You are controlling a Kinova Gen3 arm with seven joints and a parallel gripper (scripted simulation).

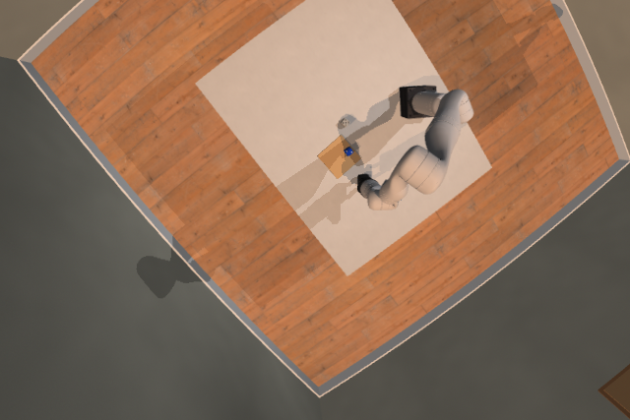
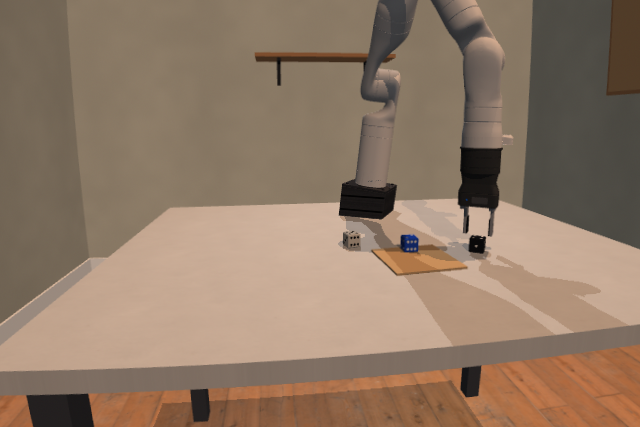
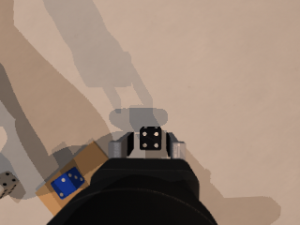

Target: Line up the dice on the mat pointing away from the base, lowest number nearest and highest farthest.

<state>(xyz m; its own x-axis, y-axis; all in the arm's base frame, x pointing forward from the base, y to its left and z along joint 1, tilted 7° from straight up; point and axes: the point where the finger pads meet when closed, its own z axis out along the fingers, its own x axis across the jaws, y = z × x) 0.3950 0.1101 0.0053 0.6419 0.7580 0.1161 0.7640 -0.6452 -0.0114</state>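
Now: the mat 20 mm ahead of my hand, 140 mm to the right of it and 50 mm below it. Also, from my hand: white die 90 mm behind, 250 mm to the right, 40 mm below; blue die 30 mm behind, 140 mm to the right, 40 mm below.
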